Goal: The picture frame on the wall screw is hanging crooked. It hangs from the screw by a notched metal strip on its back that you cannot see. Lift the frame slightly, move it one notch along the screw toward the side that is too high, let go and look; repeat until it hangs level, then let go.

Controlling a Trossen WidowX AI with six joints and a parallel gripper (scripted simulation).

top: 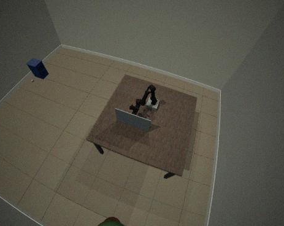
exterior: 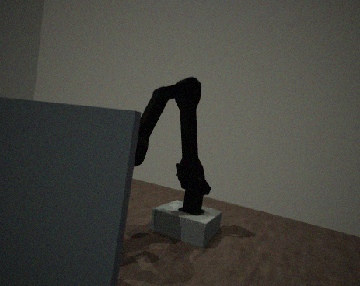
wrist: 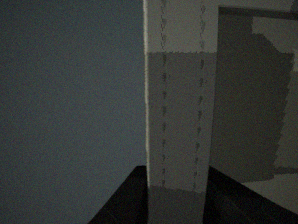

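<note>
Right now the grey picture frame is 50 mm below my gripper tip and 10 mm to the right of it. The rest, counted from my gripper tip: blue-grey wall panel: 60 mm below, 20 mm ahead, 10 mm to the left.
</note>
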